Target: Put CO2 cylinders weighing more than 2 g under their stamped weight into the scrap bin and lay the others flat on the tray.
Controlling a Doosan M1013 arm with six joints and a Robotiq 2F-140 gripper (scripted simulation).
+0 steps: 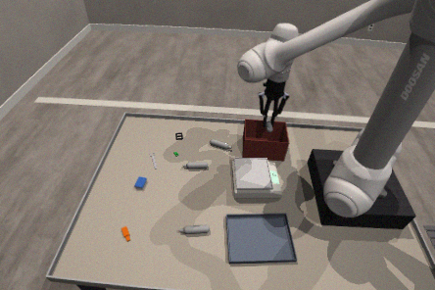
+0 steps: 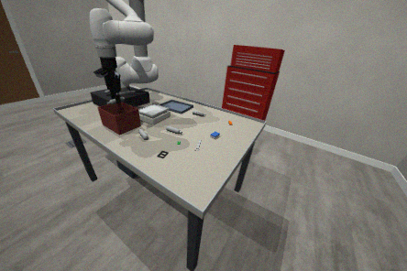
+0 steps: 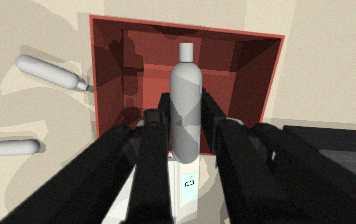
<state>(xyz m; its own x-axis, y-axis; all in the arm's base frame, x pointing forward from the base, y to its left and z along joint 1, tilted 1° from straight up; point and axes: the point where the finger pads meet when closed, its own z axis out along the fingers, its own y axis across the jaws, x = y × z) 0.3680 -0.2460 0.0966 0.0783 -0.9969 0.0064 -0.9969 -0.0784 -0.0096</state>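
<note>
Now: hand 70 mm short of the scale plate, 210 mm to the right of it and 130 mm above it. Round my hand: grey CO2 cylinder (340 mm ahead, 150 mm to the left, 180 mm below); red scrap bin (150 mm below); white scale (60 mm ahead, 210 mm to the left, 150 mm below).
</note>
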